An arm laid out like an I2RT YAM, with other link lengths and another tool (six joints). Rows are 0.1 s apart.
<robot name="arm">
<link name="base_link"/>
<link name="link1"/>
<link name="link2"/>
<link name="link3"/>
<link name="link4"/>
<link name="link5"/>
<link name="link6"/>
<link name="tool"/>
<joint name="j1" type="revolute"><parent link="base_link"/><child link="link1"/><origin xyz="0 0 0.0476"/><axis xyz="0 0 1"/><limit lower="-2.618" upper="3.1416"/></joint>
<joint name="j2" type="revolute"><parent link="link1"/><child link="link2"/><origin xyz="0.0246 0.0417 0.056" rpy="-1.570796 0 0"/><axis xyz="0 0 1"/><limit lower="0" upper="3.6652"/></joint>
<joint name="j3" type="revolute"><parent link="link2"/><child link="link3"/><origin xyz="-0.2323 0 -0.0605" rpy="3.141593 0 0"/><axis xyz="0 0 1"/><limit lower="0" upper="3.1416"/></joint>
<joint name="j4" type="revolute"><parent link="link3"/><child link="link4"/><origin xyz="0.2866 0.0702 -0.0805"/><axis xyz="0 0 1"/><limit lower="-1.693" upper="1.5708"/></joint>
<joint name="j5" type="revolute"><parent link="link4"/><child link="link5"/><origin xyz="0.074 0.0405 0.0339" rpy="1.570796 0 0"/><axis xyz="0 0 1"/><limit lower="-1.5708" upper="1.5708"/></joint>
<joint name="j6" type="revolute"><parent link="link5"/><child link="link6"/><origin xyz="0.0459 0 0.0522" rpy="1.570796 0 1.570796"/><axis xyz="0 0 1"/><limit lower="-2.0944" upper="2.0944"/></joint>
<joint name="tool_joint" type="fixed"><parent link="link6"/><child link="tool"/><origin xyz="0.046 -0.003 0.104" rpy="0 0.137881 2.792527"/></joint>
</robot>
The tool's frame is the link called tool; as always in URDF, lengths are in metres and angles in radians.
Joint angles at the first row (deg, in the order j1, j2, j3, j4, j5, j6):
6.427, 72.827, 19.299, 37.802, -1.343, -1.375
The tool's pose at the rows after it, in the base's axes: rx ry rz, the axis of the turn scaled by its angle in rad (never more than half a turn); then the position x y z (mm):
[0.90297 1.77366 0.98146 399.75 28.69 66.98]
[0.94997 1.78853 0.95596 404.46 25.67 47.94]
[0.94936 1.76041 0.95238 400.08 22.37 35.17]
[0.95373 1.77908 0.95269 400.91 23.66 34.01]
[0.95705 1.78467 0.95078 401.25 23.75 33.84]
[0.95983 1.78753 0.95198 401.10 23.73 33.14]
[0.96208 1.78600 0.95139 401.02 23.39 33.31]
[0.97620 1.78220 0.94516 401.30 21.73 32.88]
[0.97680 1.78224 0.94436 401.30 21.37 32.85]
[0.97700 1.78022 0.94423 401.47 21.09 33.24]
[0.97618 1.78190 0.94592 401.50 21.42 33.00]
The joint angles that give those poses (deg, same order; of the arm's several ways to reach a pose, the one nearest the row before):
6.417, 76.334, 19.130, 43.347, -0.672, -3.529
6.427, 82.177, 20.801, 45.362, 0.676, -2.756
6.351, 86.634, 19.386, 52.457, 1.541, -2.673
6.339, 86.194, 19.775, 50.689, 1.050, -2.663
6.330, 85.982, 19.953, 49.943, 1.004, -2.650
6.285, 85.945, 19.956, 49.711, 0.881, -2.550
6.273, 85.867, 19.951, 49.637, 0.973, -2.477
6.237, 85.867, 20.193, 49.111, 1.513, -2.127
6.180, 85.847, 20.191, 49.066, 1.496, -2.146
6.153, 85.840, 20.213, 49.119, 1.537, -2.133
6.153, 85.868, 20.214, 49.111, 1.413, -2.127

